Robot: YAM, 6 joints.
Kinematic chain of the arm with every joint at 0, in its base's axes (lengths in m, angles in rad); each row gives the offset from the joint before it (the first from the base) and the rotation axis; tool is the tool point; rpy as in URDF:
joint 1: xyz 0 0 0.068 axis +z
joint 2: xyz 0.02 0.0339 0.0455 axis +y
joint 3: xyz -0.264 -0.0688 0 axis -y
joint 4: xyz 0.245 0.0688 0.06 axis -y
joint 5: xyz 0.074 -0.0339 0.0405 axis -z
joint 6: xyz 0.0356 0 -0.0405 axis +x
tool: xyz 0 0 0 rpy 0 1.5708 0
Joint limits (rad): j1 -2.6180..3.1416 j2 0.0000..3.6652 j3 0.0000..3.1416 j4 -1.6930..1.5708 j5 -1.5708..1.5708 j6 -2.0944..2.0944
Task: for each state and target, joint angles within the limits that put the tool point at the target. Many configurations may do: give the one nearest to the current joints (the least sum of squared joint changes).
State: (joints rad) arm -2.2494 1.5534 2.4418 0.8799 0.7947 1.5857
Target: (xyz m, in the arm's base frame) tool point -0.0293 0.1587 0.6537
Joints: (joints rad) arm -1.5740 1.2241 2.5717 1.3553 0.9920 1.5857
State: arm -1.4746 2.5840 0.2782 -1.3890 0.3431 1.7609
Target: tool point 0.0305 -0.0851 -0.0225
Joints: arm -1.1423 2.7522 0.6780 -1.1349 0.2157 1.7609
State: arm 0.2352 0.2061 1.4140 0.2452 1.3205 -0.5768
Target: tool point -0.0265 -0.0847 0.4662
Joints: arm 0.8614 0.2264 1.0879 0.1622 1.3973 -0.5768
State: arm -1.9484 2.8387 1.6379 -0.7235 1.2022 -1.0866
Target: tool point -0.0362 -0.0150 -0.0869
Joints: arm -1.8695 3.2717 0.7382 -0.8589 1.0119 -1.0866
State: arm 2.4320 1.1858 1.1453 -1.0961 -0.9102 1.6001
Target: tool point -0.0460 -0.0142 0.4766
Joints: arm 2.7331 0.7122 1.5048 -1.0829 -1.0744 1.6001
